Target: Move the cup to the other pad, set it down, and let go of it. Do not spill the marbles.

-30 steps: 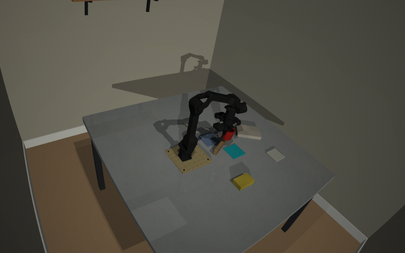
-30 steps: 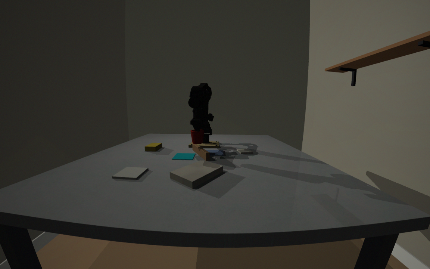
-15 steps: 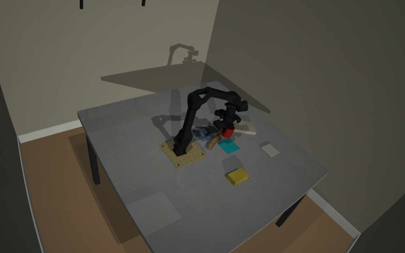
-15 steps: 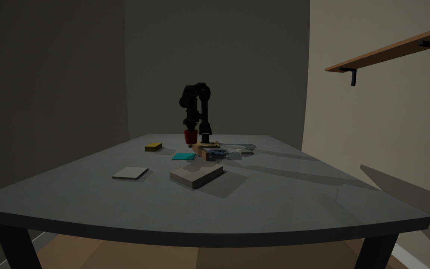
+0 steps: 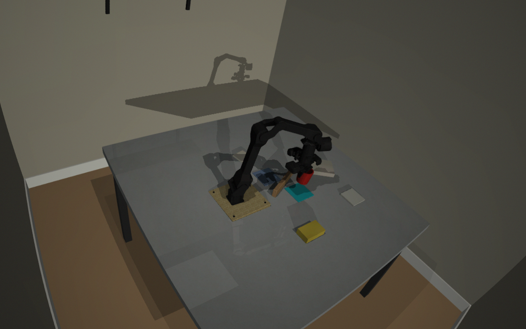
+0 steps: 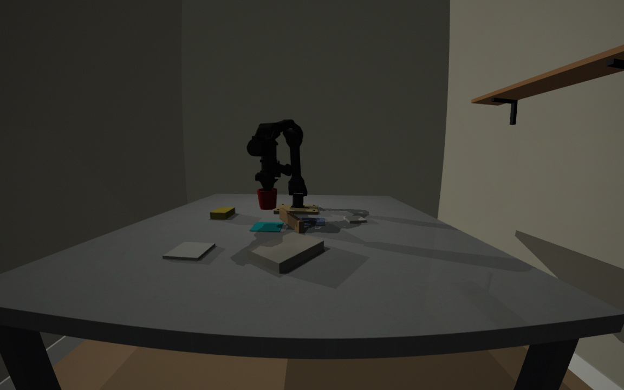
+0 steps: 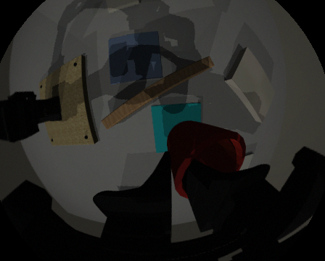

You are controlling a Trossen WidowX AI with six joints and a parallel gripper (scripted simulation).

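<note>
Right now the teal pad is 3 cm ahead of my gripper tip and 12 cm below it. Also, from my gripper tip: red cup 3 cm ahead; wooden bar 2 cm behind, 8 cm to the left, 10 cm below; blue pad 6 cm behind, 16 cm to the left, 12 cm below.
</note>
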